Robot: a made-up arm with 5 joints.
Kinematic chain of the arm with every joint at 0, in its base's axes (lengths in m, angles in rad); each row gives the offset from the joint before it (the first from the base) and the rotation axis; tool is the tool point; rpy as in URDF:
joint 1: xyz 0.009 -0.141 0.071 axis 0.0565 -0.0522 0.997
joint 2: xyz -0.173 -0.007 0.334 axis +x
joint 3: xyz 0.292 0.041 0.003 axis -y
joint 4: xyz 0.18 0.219 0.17 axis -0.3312 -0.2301 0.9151
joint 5: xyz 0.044 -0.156 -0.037 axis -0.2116 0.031 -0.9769
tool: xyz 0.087 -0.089 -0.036 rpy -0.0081 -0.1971 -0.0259
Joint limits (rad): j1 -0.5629..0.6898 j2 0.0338..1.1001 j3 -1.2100..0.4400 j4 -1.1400..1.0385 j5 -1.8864..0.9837
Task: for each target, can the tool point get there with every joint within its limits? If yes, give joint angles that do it. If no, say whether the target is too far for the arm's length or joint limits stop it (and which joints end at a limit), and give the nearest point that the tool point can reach.
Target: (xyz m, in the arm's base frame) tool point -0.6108 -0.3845 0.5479
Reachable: no: joint limits stop it (at a limit: joint 1, joint 3, joint 4, joint 5) | nearest point -0.0421 -0.0537 0.4957 | short by 0.660 m
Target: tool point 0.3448 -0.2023 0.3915
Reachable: yes | joints -0.2230 0.8189 -0.3406 -0.4210 -0.0971
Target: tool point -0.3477 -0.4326 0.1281
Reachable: no: joint limits stop it (at a limit: joint 1, joint 2, joint 3, joint 5) | nearest point 0.1039 -0.3284 0.4601 | short by 0.570 m
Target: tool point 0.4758 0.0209 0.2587
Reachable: yes | joints -0.2650 0.4424 -1.0197 0.2815 -1.2023
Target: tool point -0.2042 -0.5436 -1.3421
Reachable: no: too far | nearest point 0.3955 -0.2732 0.0711 | short by 1.559 m
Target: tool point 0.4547 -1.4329 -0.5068
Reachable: no: too far | nearest point 0.4142 -0.3216 0.1005 | short by 1.267 m
